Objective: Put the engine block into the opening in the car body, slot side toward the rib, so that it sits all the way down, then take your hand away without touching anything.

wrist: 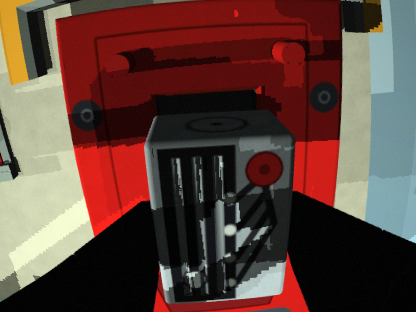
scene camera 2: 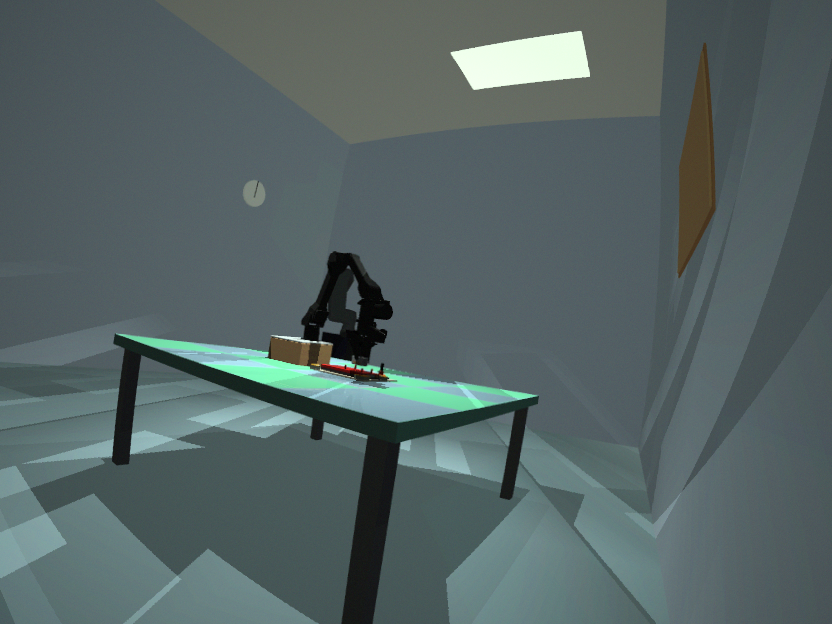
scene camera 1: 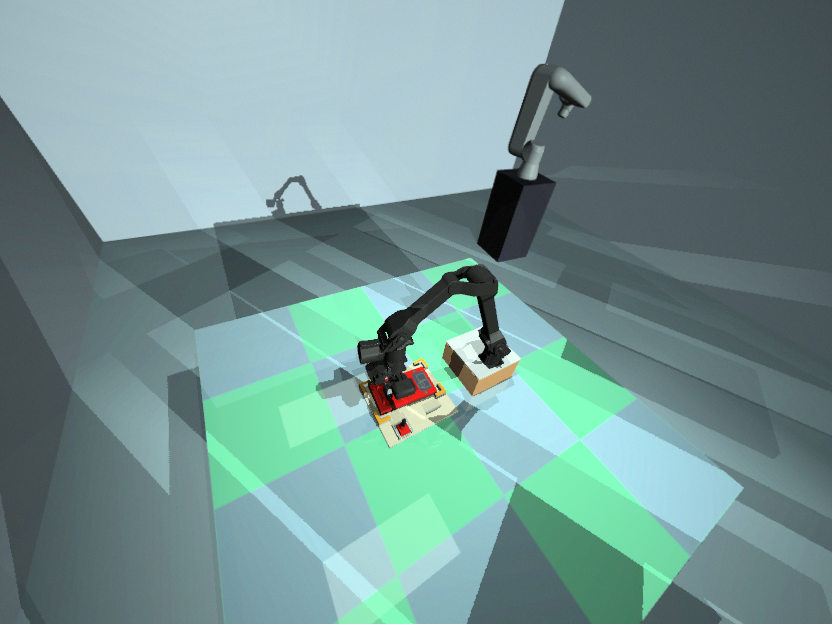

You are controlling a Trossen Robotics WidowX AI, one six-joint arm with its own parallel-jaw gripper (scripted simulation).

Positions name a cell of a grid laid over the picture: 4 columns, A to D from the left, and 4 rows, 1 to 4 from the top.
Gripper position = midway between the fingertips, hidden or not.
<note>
The gripper (scene camera 1: B3) carries an engine block (wrist: C3). Further things: a car body (scene camera 1: B3).
The car body also shows in the wrist view (wrist: B1). The gripper shows as well in the wrist view (wrist: C3) and in scene camera 2 (scene camera 2: B3).
</note>
